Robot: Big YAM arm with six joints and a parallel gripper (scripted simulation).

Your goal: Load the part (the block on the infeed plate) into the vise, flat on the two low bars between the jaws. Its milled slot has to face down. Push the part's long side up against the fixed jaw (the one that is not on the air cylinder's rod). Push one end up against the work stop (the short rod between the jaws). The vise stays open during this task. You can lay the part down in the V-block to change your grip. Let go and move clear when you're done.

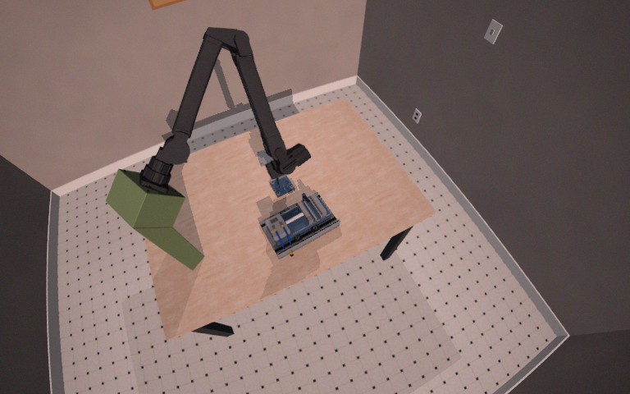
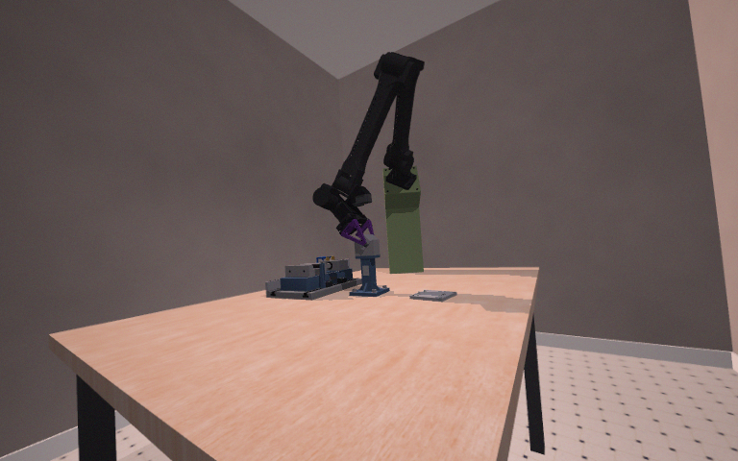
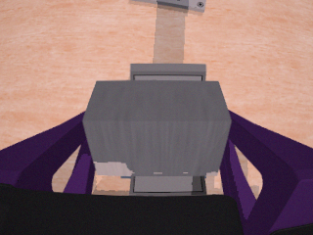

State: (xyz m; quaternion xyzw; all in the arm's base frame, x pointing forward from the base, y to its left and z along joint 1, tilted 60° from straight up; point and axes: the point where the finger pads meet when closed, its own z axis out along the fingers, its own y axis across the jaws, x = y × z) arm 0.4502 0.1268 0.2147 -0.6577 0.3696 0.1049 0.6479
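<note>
The part is right at my hand. From my hand the other things lie so: work stop rod: 120 mm ahead, 130 mm to the right, 70 mm below; then moving jaw: 110 mm ahead, 190 mm to the right, 80 mm below; then cylinder rod: 70 mm ahead, 210 mm to the right, 80 mm below.
</note>
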